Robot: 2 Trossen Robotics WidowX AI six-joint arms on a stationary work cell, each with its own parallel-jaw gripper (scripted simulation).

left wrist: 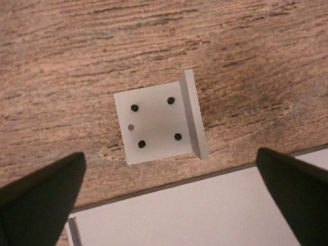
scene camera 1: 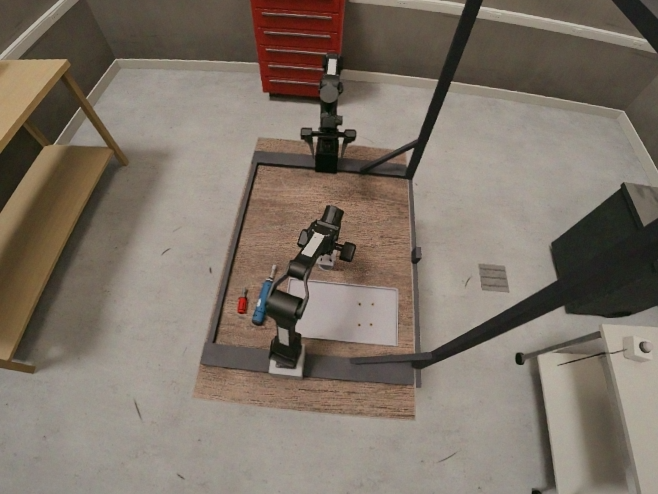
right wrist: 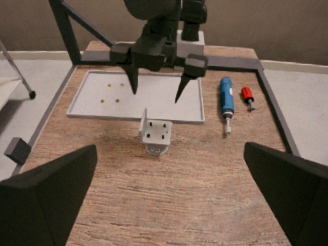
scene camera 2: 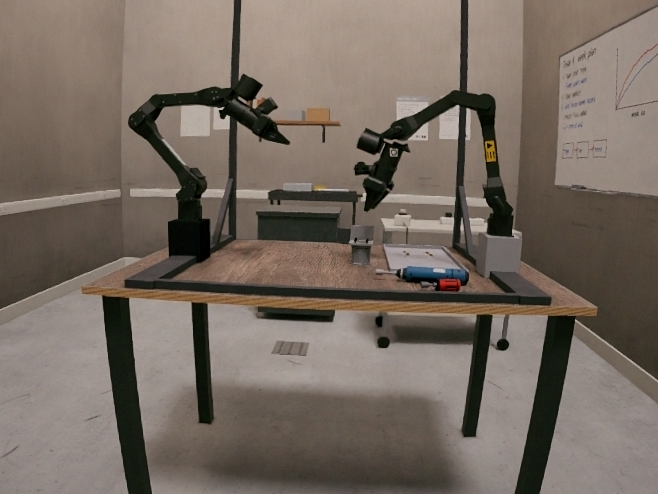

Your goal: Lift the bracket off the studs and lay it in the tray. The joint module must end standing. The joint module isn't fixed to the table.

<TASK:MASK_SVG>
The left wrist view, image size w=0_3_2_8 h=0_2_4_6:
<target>my left gripper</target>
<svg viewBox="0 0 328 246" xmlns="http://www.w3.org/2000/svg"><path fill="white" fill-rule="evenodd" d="M84 152L74 152L0 187L0 246L57 245L76 203L87 166ZM258 148L256 167L268 193L300 246L328 246L328 169L267 147Z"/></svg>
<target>light grey L-shaped bracket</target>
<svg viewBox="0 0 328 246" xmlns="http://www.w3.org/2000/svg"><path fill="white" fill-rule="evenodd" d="M192 69L184 70L180 80L176 82L114 93L128 165L193 152L202 161L210 159ZM145 141L146 145L143 148L139 148L138 143L142 140ZM175 134L179 133L182 136L182 139L180 141L177 141L174 137ZM132 104L138 106L137 111L134 112L133 110L131 110ZM169 97L173 97L175 99L173 104L169 104L167 102Z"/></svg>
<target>tray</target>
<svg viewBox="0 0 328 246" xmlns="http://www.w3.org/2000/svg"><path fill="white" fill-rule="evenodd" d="M300 245L268 193L255 163L72 209L65 225L70 246ZM328 169L328 145L288 154Z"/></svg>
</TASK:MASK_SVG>
